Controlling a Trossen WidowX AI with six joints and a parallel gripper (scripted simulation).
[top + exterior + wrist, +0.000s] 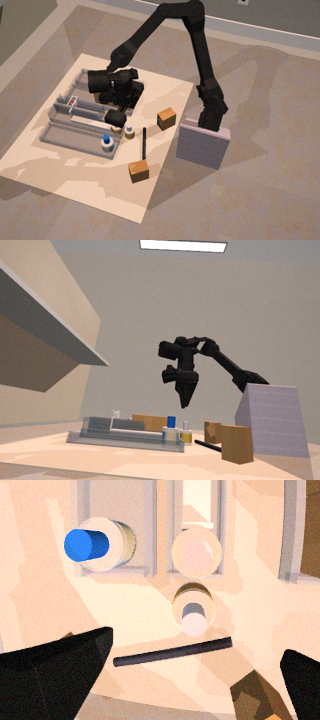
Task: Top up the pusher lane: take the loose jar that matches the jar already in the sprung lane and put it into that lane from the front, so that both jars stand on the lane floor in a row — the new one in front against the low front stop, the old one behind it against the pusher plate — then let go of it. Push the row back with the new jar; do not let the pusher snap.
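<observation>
Right now the black rod is 70 mm behind my gripper tip, 20 mm to the left of it and 100 mm below it. From my gripper tip the other things lie so: blue-lidded jar: 40 mm ahead, 80 mm to the left, 60 mm below.
</observation>
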